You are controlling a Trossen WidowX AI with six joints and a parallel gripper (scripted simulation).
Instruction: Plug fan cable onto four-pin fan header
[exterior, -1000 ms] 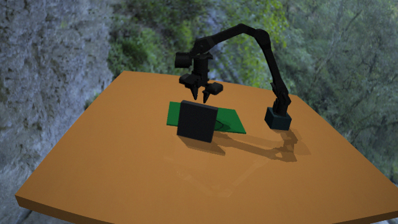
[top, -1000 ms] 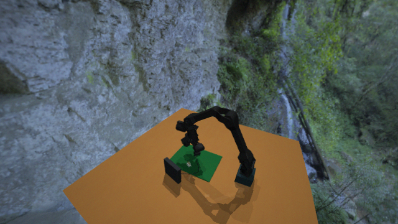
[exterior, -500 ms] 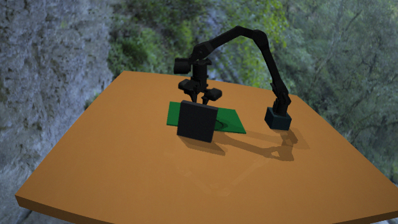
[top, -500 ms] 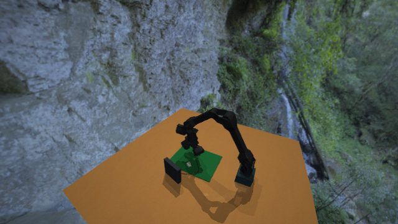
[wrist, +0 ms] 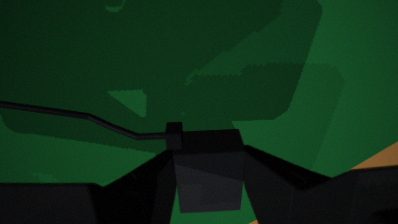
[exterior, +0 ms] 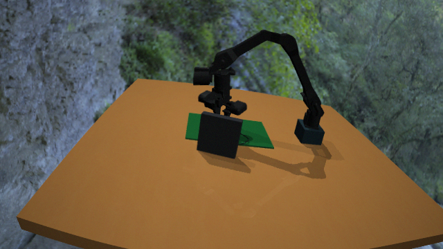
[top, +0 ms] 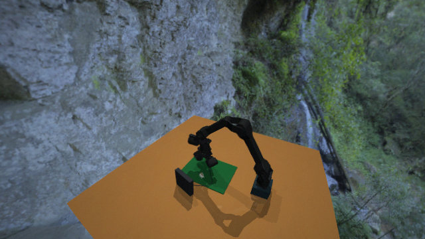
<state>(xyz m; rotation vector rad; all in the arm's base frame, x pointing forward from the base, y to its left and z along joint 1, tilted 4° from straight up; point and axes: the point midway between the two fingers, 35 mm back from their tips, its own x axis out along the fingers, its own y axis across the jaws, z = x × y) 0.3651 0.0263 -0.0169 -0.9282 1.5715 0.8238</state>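
Right now the green board is 30 mm behind my gripper tip, 50 mm to the left of it and 20 mm below it. From my gripper tip the other things lie so: white four-pin fan header: 30 mm behind, 110 mm to the left, 10 mm below; black plug: 10 mm to the right; black fan: 20 mm behind, 230 mm to the left, 50 mm above.
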